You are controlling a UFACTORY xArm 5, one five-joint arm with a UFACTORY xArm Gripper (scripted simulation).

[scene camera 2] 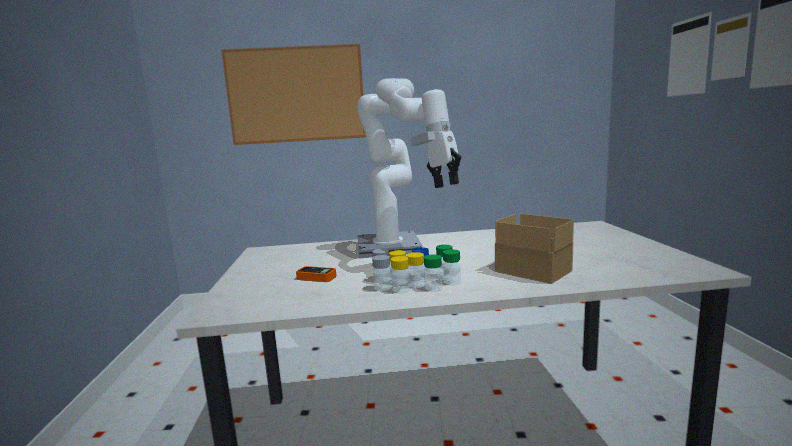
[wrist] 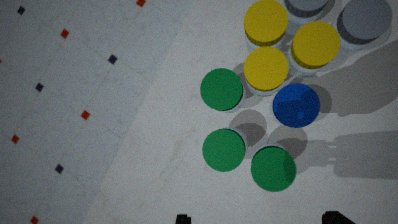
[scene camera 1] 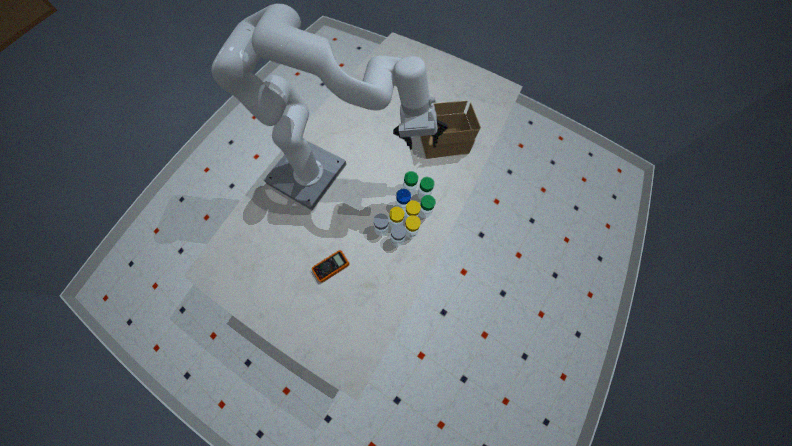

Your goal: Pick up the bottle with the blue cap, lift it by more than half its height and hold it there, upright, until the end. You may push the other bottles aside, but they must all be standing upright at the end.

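Scene camera 1 shows me a cardboard box, scene camera 2 shows me the cardboard box as well, and in the wrist view the cardboard box is out of frame. What I see on the cardboard box (scene camera 1: 452, 144) is the same spot as on the cardboard box (scene camera 2: 522, 250).
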